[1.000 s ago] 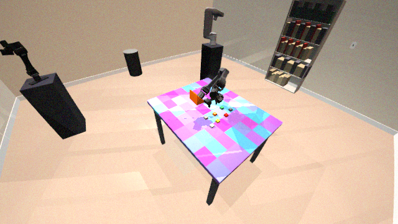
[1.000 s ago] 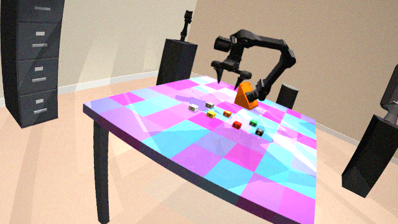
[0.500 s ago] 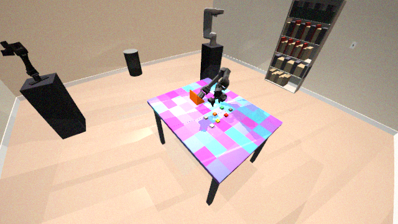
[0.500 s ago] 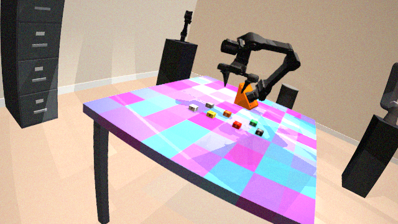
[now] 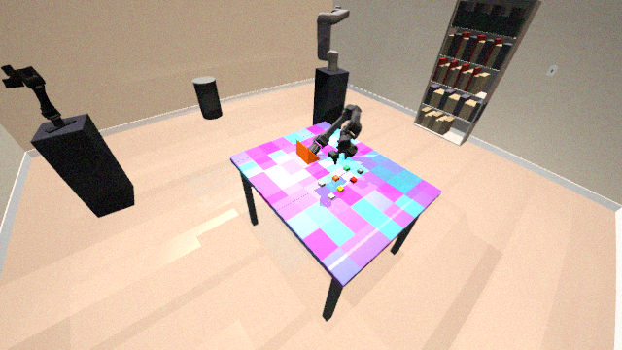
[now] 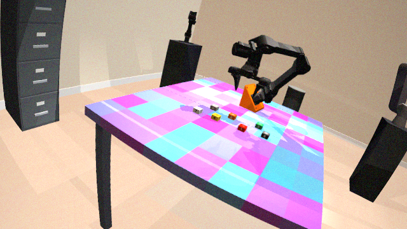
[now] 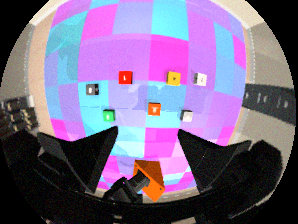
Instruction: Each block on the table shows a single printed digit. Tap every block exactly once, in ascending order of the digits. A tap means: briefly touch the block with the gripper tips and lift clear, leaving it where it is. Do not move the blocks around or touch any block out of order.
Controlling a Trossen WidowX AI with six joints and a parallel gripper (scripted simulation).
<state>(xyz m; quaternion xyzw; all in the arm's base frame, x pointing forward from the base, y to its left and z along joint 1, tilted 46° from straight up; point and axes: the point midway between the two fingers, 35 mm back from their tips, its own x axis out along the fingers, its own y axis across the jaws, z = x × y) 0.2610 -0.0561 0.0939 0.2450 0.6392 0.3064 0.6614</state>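
Now: gripper tip 70 mm short of the red block, 70 mm to the right of it and 120 mm above it. Also, from my gripper tip: green block: 40 mm behind, 100 mm to the left, 120 mm below; yellow block: 90 mm ahead, 60 mm to the right, 120 mm below; orange block: 20 mm to the right, 120 mm below.
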